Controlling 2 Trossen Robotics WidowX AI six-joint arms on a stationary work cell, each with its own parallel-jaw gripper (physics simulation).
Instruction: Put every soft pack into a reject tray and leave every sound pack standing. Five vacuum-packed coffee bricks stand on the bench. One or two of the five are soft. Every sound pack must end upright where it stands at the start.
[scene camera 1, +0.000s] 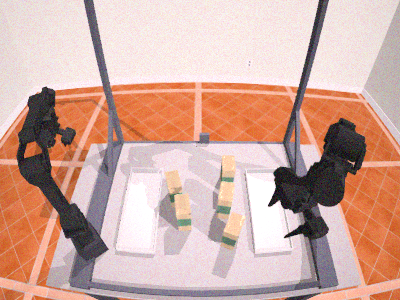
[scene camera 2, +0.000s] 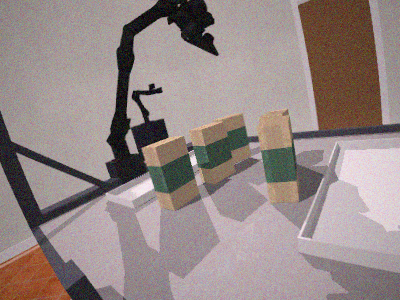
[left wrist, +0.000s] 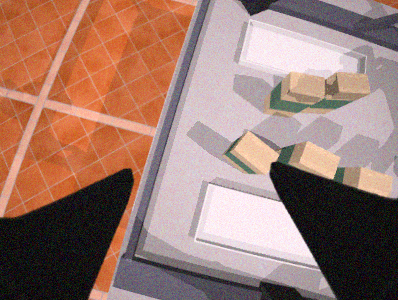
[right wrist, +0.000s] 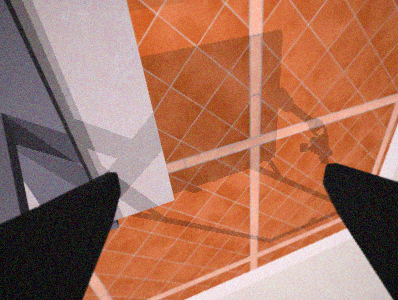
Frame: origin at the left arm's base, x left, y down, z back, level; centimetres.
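Where they show: left gripper, between the fingertips: (scene camera 1: 276, 221) (scene camera 2: 214, 53) (left wrist: 202, 171); right gripper, between the fingertips: (scene camera 1: 56, 142) (right wrist: 221, 177); left arm's base, origin of its link: (scene camera 2: 123, 158); right arm's base, origin of its link: (scene camera 1: 84, 237).
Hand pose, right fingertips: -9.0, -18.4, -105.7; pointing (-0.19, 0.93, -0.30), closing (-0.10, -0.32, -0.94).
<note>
Each offset is from my right fingertips to the top centre of the thing, as dx, dy, dz. "spot": to the spot under its first point.
Five tan coffee bricks with green bands stand upright. In scene camera 1 two stand at centre left, a back one {+7.9, +12.3, +48.5} (scene camera 1: 173, 182) and a nearer one {+18.8, +12.3, +52.2} (scene camera 1: 183, 210) (scene camera 2: 279, 165) (left wrist: 304, 86). Three form a row at centre right: back {spot: +2.2, +12.3, +69.6} (scene camera 1: 228, 166), middle (scene camera 1: 226, 196) and front {spot: +29.3, +12.3, +69.0} (scene camera 1: 233, 229) (scene camera 2: 172, 172) (left wrist: 252, 152). Their softness cannot be told. White trays lie at picture left (scene camera 1: 137, 215) (left wrist: 295, 47) and right (scene camera 1: 261, 237) (left wrist: 240, 217). My left gripper (scene camera 1: 280, 220) (left wrist: 202, 171) is open and empty, high above the right-hand tray. My right gripper (right wrist: 221, 177) is open and empty, off the bench.
Dark frame posts (scene camera 1: 102, 60) (scene camera 1: 311, 60) rise at the back corners of the bench. A dark rail (scene camera 1: 200, 289) runs along the near edge. The right wrist view faces the tiled floor (right wrist: 210, 100) and the pale bench edge (right wrist: 100, 65).
</note>
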